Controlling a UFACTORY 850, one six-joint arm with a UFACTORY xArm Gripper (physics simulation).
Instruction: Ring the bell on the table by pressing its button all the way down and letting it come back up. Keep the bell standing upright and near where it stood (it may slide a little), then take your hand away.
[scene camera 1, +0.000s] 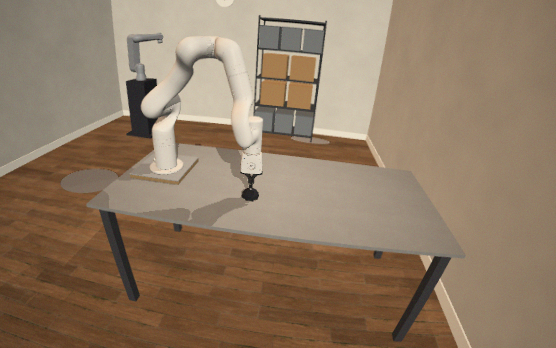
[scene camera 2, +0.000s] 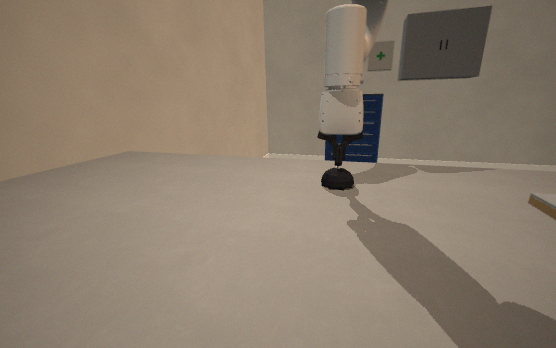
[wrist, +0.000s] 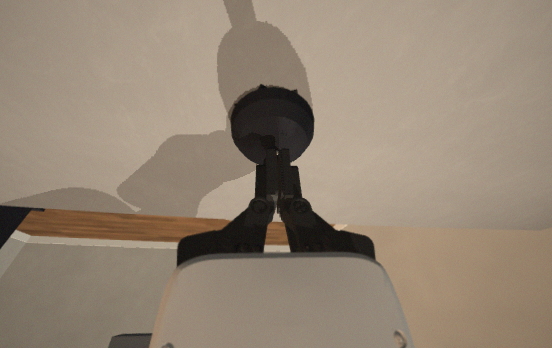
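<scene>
The bell (scene camera 1: 250, 195) (scene camera 2: 337, 179) (wrist: 272, 122) is a black dome standing upright on the grey table (scene camera 1: 350, 205) (scene camera 2: 175, 240) (wrist: 425, 125). My gripper (scene camera 1: 251, 185) (scene camera 2: 338, 163) (wrist: 275, 160) is shut, with nothing held between its fingers. It points down, its fingertips over the middle of the dome in both scene views. In scene camera 2, a very small pale gap or stem shows between the fingertips and the dome. The button is mostly hidden behind the fingertips, so how far down it stands cannot be told.
The arm's base plate (scene camera 1: 187, 171) (scene camera 2: 542, 205) sits at the table's left end in scene camera 1. A shelf rack (scene camera 1: 324, 50) and a second arm on a black pedestal (scene camera 1: 140, 107) stand behind the table, well apart from the bell.
</scene>
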